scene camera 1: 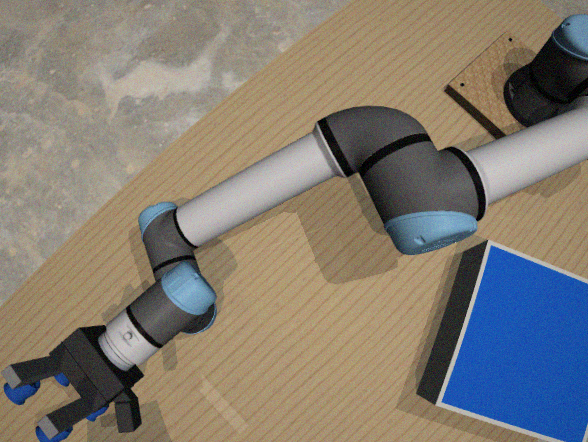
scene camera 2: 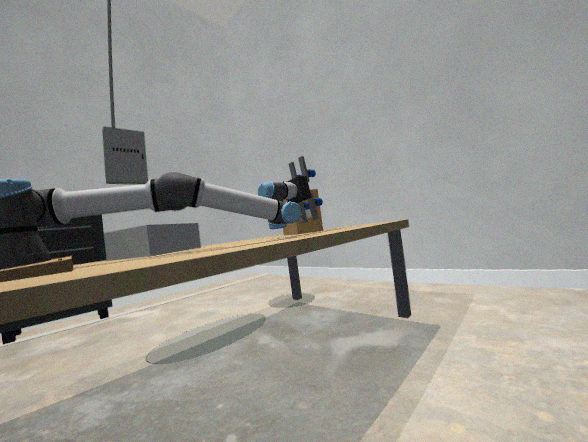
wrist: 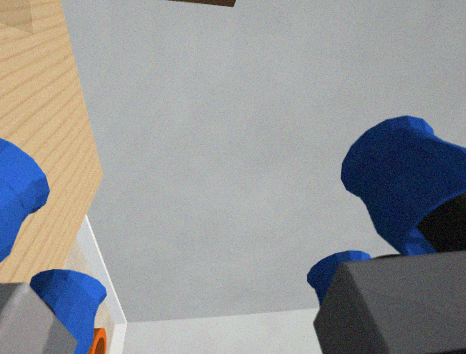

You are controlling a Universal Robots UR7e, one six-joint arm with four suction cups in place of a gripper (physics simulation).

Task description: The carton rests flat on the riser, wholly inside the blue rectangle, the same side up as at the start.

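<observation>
The brown carton [scene camera 2: 314, 226] stands on the far part of the table in scene camera 2, partly hidden behind my gripper. It does not show in scene camera 1. My four-cup gripper [scene camera 1: 59, 404] [scene camera 2: 310, 189] [wrist: 205, 235] is above the table, its blue cups facing sideways. No object shows against the cups in the wrist view, so it is open and empty. The riser [scene camera 1: 451, 325] has dark sides and a pale rim around the blue rectangle [scene camera 1: 520, 345] at the right of scene camera 1. The riser's right part is cut off.
The wooden table [scene camera 1: 300, 350] [scene camera 2: 200, 265] [wrist: 45, 125] lies under the arm. A mounting board [scene camera 1: 482, 85] is under the robot base. A grey box [scene camera 2: 172, 240] and a dark cabinet [scene camera 2: 97, 250] stand behind. A dark brown edge [wrist: 207, 2] of an unclear object shows at the wrist view's top.
</observation>
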